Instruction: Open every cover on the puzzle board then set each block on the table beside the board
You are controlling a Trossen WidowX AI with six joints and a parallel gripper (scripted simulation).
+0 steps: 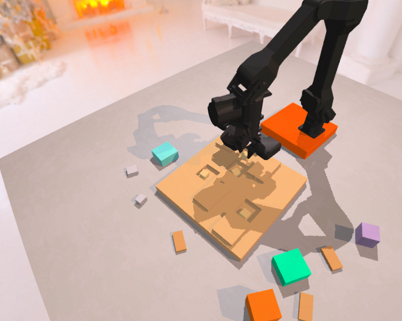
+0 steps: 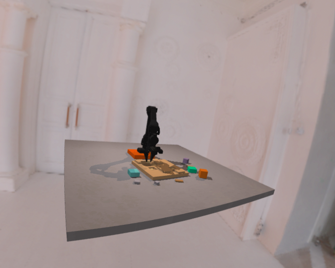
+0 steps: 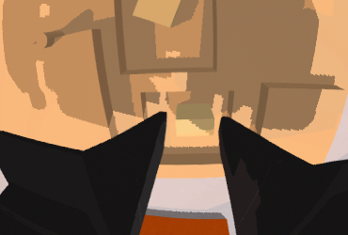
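Now: gripper tip 36 cm to the right of the purple cube, 4 cm past it and 1 cm above it. From my gripper tip the other things lie so: orange block 31 cm to the left, 26 cm ahead; then cyan block 17 cm to the right, 17 cm ahead, 1 cm below; then green block 29 cm to the left, 15 cm ahead, 1 cm below.
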